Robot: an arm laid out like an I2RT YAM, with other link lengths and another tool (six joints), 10 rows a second.
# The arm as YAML. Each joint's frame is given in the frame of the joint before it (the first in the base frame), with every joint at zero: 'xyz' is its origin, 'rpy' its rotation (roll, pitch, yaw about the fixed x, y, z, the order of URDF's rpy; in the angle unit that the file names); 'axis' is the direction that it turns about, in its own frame. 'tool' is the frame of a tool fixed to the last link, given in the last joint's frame.
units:
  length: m
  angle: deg
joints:
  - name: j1
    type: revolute
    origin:
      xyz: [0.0, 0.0, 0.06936]
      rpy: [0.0, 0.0, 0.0]
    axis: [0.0, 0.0, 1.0]
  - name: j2
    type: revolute
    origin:
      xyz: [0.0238, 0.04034, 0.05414]
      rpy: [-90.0, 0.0, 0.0]
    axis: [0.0, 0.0, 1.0]
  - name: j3
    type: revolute
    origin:
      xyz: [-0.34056, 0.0, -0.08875]
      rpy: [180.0, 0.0, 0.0]
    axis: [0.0, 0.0, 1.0]
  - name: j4
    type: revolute
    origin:
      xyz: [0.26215, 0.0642, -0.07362]
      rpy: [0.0, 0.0, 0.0]
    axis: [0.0, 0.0, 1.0]
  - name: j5
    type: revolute
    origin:
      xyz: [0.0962, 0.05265, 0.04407]
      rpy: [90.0, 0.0, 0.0]
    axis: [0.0, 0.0, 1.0]
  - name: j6
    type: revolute
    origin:
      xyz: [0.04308, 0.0, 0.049]
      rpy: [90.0, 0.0, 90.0]
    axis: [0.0, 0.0, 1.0]
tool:
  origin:
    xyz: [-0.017, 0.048, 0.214]
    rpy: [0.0, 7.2, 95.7]
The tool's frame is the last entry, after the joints.
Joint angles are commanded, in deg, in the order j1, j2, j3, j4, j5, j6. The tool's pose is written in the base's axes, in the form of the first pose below.
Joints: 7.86, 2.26, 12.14, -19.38, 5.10, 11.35
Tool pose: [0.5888 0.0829 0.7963 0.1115 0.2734 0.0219 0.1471]
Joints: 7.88, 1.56, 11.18, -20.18, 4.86, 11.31
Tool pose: [0.5813 0.0814 0.8020 0.1111 0.2718 0.0228 0.1355]
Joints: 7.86, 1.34, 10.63, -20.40, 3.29, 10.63
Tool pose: [0.5761 0.0680 0.8062 0.1159 0.2701 0.0291 0.1292]
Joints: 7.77, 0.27, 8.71, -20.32, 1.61, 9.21
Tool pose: [0.5701 0.0500 0.8117 0.1166 0.2687 0.0350 0.1141]
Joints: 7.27, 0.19, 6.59, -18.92, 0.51, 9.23
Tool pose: [0.5647 0.0474 0.8151 0.1203 0.2702 0.0378 0.1010]
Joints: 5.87, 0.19, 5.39, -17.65, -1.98, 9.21
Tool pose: [0.5634 0.0426 0.8149 0.1291 0.2707 0.0424 0.0963]
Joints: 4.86, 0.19, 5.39, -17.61, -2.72, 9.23
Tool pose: [0.5638 0.0456 0.8145 0.1290 0.2708 0.0409 0.0967]
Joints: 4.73, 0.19, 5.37, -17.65, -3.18, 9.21
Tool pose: [0.5630 0.0437 0.8148 0.1311 0.2703 0.0423 0.0963]
